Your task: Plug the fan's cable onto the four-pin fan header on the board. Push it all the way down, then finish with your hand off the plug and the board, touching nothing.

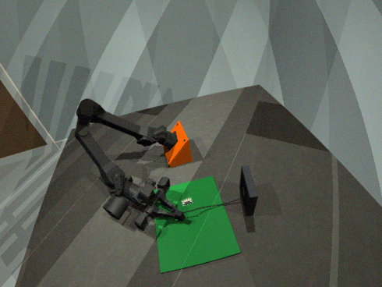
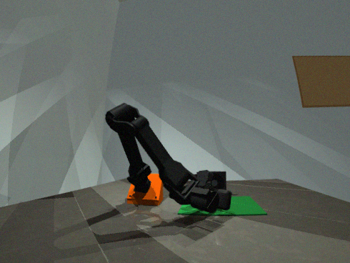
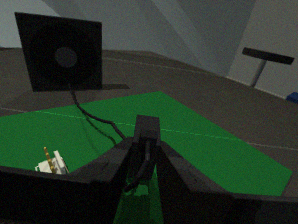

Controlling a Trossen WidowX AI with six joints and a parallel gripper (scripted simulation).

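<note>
The green board lies 60 mm below my gripper tip, 40 mm to the left of it and 10 mm ahead of it. The rest, counted from my gripper tip: black fan 230 mm to the left, 10 mm behind, 10 mm above; then plug 10 mm below.
</note>
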